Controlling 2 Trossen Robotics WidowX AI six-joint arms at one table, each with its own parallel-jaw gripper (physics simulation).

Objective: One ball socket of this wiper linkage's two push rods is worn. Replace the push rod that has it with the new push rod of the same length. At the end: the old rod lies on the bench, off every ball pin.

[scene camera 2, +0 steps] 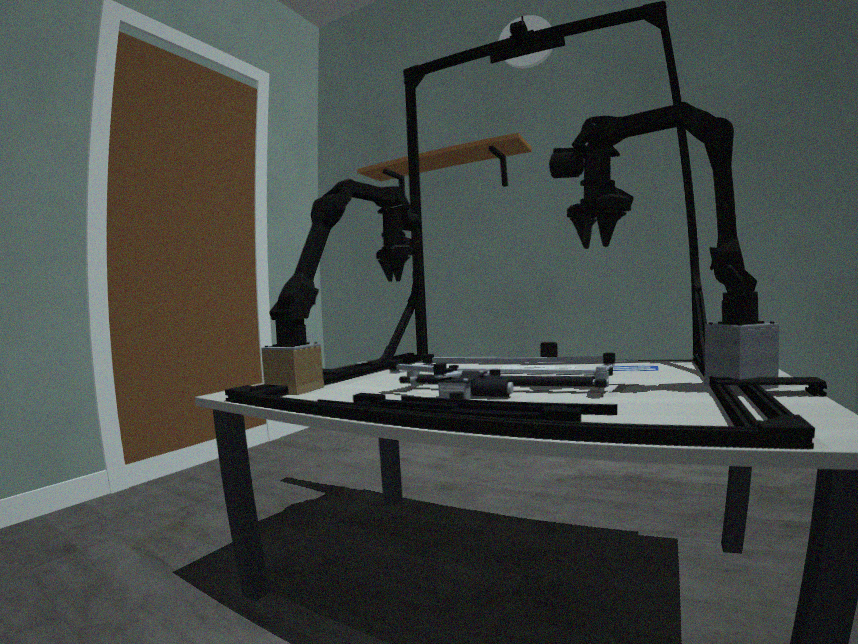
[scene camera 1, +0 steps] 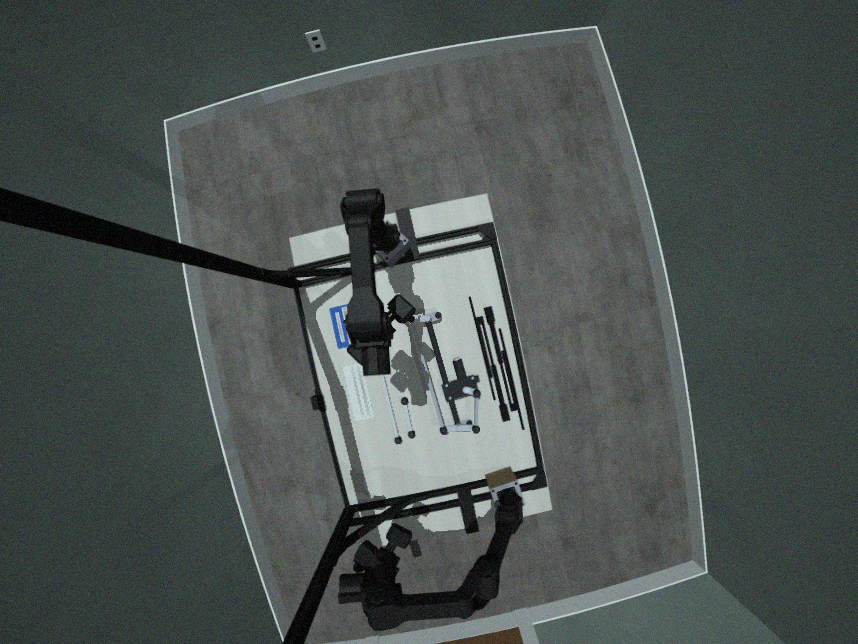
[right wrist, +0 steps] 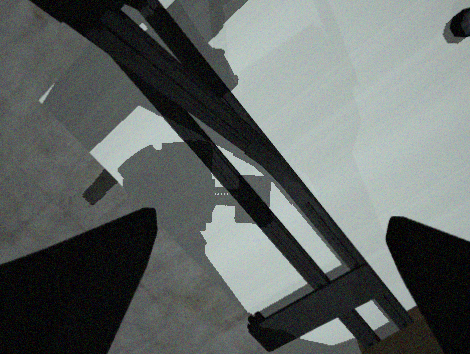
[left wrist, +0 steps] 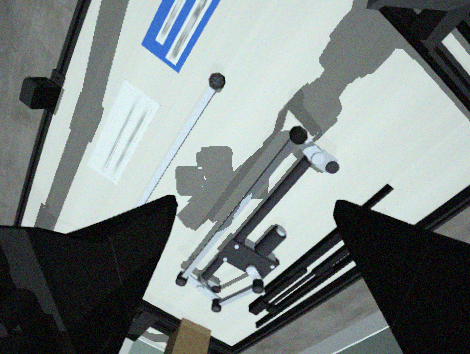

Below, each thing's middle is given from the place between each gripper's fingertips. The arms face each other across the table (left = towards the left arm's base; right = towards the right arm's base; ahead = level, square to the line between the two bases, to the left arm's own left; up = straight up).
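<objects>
With the wiper linkage (scene camera 2: pixel 463 384) to measure from, my right hand is 220 mm above it, 340 mm to the right of it and 370 mm short of it. My left hand is 260 mm above the linkage, and it is also 210 mm to the left of it and 100 mm short of it.
</objects>
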